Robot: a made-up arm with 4 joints.
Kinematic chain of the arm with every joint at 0, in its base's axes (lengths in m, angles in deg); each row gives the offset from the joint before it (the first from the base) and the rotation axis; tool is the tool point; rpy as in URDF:
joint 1: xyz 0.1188 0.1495 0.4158 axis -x
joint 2: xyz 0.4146 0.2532 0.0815 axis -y
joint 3: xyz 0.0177 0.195 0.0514 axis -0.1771 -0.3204 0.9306
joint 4: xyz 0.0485 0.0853 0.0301 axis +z
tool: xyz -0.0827 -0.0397 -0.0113 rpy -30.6 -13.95 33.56
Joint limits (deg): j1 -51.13..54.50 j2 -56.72..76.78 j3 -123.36..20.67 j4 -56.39..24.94
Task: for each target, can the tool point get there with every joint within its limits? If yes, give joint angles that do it. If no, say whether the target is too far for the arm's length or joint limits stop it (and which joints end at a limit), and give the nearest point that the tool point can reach.
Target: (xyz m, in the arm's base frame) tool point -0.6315 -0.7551 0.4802
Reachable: no: too far | nearest point 0.5276 0.2218 0.8790 | short by 1.567 m
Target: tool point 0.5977 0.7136 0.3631
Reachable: yes | joints 24.74 16.65 -59.77 -41.24
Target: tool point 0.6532 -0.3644 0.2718
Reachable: no: joint limits stop it (at a limit: joint 1, joint 2, joint 3, joint 4) | nearest point 0.6483 0.3694 0.0739 | short by 0.760 m
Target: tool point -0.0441 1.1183 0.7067
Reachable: no: too far | nearest point 0.4635 0.7201 0.5871 | short by 0.656 m
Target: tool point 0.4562 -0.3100 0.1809
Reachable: no: joint limits stop it (at a limit: joint 1, joint 2, joint 3, joint 4) | nearest point 0.6483 0.3694 0.0739 | short by 0.714 m
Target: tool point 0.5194 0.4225 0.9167
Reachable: yes | joints -40.14 54.90 -61.72 -40.81
